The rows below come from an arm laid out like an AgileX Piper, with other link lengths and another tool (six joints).
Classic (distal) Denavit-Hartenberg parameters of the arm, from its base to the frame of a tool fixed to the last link. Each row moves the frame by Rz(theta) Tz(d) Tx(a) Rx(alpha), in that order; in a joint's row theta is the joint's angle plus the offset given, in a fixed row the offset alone. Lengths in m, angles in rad.
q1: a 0, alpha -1.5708, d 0.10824, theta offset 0
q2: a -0.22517, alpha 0, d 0, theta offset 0.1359
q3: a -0.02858, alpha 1.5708, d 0, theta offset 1.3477
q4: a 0, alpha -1.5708, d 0.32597, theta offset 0
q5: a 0, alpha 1.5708, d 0, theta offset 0
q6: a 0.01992, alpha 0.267, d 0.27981, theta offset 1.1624
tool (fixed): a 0, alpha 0, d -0.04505, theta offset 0
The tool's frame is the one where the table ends.
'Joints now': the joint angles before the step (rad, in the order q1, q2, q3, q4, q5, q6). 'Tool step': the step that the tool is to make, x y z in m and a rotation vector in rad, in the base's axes. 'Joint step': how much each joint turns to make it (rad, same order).
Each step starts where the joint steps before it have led.
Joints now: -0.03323 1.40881 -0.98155 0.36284 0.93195 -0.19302
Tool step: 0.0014 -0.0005 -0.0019 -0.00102 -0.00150 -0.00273
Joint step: -0.00015 0.00608 0.00012 0.00008 -0.00820 -0.00021
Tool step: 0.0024 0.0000 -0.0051 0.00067 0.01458 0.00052
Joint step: 0.00001 0.02921 -0.01632 -0.00008 0.00178 0.00012
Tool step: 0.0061 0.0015 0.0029 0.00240 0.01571 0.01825
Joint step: 0.00010 0.04377 -0.05689 0.00005 0.03330 -0.00775
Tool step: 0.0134 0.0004 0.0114 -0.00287 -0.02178 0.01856
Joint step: 0.00003 0.03514 -0.06864 -0.00002 0.01686 -0.01410
